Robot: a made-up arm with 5 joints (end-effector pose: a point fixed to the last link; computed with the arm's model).
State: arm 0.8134 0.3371 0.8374 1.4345 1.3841
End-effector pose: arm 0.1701 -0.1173 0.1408 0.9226 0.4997 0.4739
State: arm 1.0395 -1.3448 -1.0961 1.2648 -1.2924
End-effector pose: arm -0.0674 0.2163 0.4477 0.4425 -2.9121 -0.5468
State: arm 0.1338 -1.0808 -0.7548 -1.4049 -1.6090
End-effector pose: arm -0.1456 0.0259 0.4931 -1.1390 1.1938 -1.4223
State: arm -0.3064 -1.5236 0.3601 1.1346 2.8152
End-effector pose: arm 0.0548 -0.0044 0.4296 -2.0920 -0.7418 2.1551
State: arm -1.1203 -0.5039 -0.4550 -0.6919 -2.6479
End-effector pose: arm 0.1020 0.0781 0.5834 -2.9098 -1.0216 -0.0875
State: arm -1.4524 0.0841 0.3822 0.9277 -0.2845
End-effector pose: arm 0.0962 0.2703 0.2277 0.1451 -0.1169 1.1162
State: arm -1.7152 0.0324 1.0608 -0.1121 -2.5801
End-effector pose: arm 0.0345 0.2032 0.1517 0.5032 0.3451 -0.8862
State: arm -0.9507 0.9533 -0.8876 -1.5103 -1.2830
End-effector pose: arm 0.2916 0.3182 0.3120 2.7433 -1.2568 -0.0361
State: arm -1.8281 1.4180 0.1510 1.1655 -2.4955
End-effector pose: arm 0.0231 0.1556 -0.0311 -0.9689 -0.6849 -0.6321
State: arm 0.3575 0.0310 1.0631 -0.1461 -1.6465
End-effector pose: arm 0.2544 -0.0740 0.1527 0.4609 -0.5831 -1.9752
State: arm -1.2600 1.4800 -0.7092 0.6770 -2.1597
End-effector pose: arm 0.1717 0.3351 -0.0119 0.1260 0.0208 -0.9471
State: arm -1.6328 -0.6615 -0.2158 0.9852 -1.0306
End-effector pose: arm 0.0556 0.1348 0.5035 1.4448 -0.3151 0.4502
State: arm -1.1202 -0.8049 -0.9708 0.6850 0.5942
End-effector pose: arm 0.0289 -0.0729 0.5820 0.7865 -2.6614 0.5026
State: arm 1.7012 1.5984 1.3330 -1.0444 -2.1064
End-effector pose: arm 0.0607 0.0052 0.0522 0.0920 -0.3982 2.4017
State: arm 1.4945 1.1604 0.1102 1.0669 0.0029
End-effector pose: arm 0.0773 -0.2269 0.0058 0.5596 0.6324 -1.4578
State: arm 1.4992 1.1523 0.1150 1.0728 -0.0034
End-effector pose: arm 0.0763 -0.2272 0.0075 0.5617 0.6359 -1.4675
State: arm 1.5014 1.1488 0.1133 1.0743 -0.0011
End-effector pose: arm 0.0759 -0.2282 0.0083 0.5605 0.6316 -1.4682
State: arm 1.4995 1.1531 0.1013 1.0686 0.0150
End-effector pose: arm 0.0764 -0.2303 0.0076 0.5539 0.6153 -1.4542
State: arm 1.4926 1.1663 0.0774 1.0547 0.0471
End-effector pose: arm 0.0783 -0.2335 0.0051 0.5407 0.5856 -1.4225
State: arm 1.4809 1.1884 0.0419 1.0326 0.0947
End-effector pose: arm 0.0814 -0.2377 0.0010 0.5206 0.5440 -1.3730
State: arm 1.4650 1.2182 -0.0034 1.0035 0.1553
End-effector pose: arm 0.0858 -0.2427 -0.0046 0.4941 0.4937 -1.3075
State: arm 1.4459 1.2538 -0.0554 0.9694 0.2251
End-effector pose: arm 0.0911 -0.2479 -0.0111 0.4626 0.4393 -1.2294
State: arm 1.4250 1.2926 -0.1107 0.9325 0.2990
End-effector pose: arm 0.0971 -0.2530 -0.0182 0.4276 0.3851 -1.1442
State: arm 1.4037 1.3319 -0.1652 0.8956 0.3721
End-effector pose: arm 0.1034 -0.2574 -0.0252 0.3921 0.3351 -1.0576
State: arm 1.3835 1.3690 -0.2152 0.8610 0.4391
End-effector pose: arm 0.1094 -0.2609 -0.0318 0.3585 0.2922 -0.9762
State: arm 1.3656 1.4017 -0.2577 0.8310 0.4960
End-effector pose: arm 0.1148 -0.2633 -0.0375 0.3296 0.2581 -0.9054
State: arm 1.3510 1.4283 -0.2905 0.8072 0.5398
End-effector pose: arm 0.1191 -0.2646 -0.0422 0.3072 0.2334 -0.8496
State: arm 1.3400 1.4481 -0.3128 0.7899 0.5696
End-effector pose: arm 0.1222 -0.2650 -0.0458 0.2922 0.2177 -0.8103
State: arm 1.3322 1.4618 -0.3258 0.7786 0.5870
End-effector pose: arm 0.1243 -0.2647 -0.0484 0.2840 0.2095 -0.7859
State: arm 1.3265 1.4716 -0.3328 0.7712 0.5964
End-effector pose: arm 0.1257 -0.2639 -0.0504 0.2803 0.2060 -0.7711
